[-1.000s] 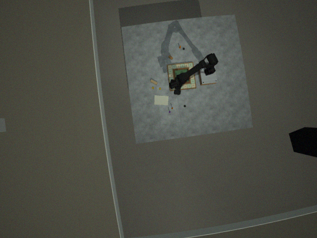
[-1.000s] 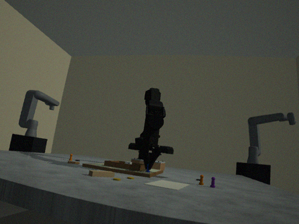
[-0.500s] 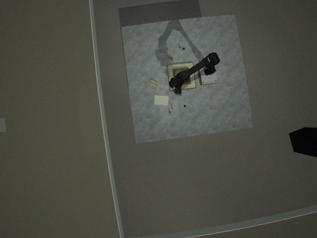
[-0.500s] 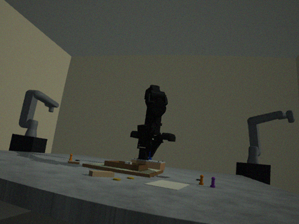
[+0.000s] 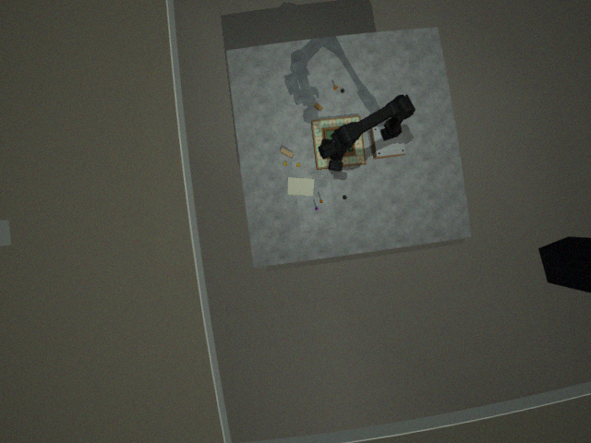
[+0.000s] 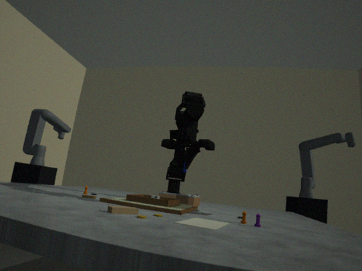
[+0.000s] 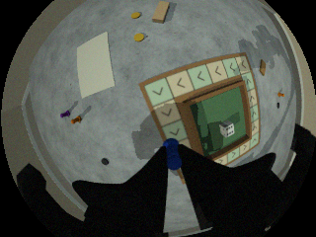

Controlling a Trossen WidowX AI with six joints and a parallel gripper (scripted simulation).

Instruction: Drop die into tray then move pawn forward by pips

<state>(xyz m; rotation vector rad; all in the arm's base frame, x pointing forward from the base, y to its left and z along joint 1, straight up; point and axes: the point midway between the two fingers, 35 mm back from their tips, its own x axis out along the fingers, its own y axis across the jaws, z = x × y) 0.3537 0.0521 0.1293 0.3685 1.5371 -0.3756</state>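
Now: the white die 100 mm behind my gripper tip, 100 mm to the right of it and 120 mm below it. From my gripper tip the other things lie so: green dice tray 90 mm behind, 100 mm to the right, 140 mm below; blue pawn 10 mm above; cream card 200 mm ahead, 70 mm to the left, 140 mm below.
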